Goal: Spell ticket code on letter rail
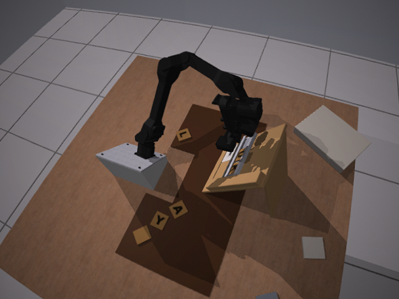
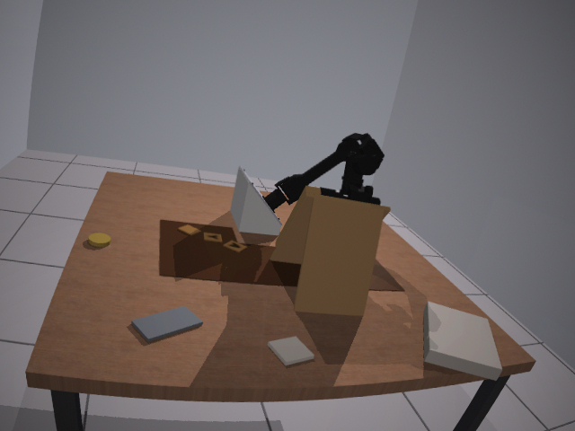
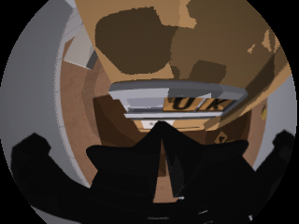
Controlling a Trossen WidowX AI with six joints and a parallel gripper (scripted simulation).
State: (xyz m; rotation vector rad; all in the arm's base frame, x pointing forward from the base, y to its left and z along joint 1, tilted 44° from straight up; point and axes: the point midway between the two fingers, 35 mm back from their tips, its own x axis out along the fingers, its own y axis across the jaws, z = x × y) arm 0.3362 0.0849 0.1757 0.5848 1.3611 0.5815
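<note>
Now: gripper tip 3 cm past the white ticket and 10 cm above it. From my gripper tip the other things lie so: dark brown mat (13 cm behind, 16 cm to the right, 17 cm below); then small white pad (40 cm ahead, 18 cm to the right, 17 cm below); then white slab (34 cm ahead, 31 cm to the left, 15 cm below).
</note>
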